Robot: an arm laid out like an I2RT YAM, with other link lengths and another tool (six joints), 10 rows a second.
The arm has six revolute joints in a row. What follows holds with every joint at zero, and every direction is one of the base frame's. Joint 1 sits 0.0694 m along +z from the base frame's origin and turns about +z. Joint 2 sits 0.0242 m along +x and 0.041 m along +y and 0.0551 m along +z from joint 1 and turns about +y. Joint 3 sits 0.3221 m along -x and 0.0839 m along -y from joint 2 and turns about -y. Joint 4 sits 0.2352 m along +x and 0.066 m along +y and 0.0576 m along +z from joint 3 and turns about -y. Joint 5 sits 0.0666 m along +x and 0.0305 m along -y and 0.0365 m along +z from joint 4 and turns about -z. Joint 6 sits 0.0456 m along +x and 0.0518 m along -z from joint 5 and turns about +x. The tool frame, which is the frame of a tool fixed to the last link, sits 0.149 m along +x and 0.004 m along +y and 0.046 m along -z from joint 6; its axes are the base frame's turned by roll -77.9, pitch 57.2 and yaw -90 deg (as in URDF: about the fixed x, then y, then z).
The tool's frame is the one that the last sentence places.
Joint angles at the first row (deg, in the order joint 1, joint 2, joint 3, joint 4, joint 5, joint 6):
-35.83 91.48 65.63 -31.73 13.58 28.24
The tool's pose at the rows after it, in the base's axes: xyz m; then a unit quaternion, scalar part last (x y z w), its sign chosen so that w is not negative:
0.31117 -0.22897 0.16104 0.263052 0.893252 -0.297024 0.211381
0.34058 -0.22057 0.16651 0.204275 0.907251 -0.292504 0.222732
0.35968 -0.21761 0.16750 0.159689 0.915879 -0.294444 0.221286
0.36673 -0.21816 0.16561 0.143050 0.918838 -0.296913 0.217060
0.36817 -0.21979 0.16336 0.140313 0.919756 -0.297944 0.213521
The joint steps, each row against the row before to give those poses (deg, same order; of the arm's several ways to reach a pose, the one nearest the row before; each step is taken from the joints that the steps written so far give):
3.78 2.20 5.35 -1.44 -0.33 -2.40
3.04 3.25 4.96 -1.31 -1.18 -4.01
1.90 3.12 4.24 -1.62 -0.12 -3.44
0.62 1.59 1.74 -0.63 0.25 -1.38
-0.01 0.69 0.46 -0.12 0.17 -0.31

